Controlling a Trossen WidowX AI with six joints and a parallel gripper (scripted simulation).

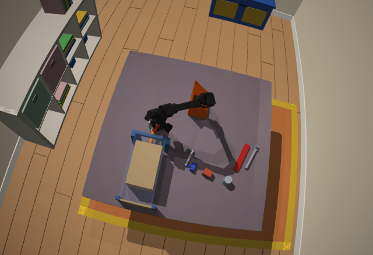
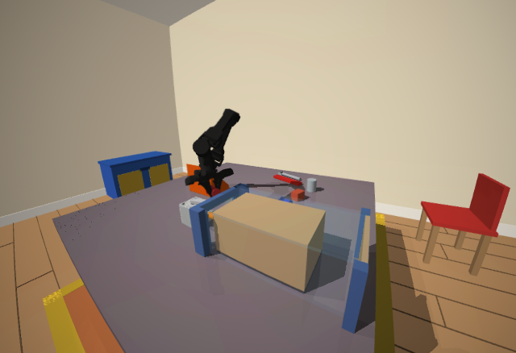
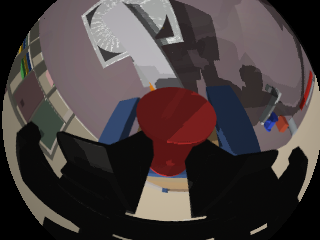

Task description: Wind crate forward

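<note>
Now: gripper tip 5 cm past the winch handle, 1 cm to the left of it and 3 cm above it. From my gripper tip the other things lie so: blue frame: 5 cm ahead, 1 cm to the right, 2 cm below; grey winch: 12 cm behind, 4 cm to the right, 10 cm below; red grip: 1 cm behind.
</note>
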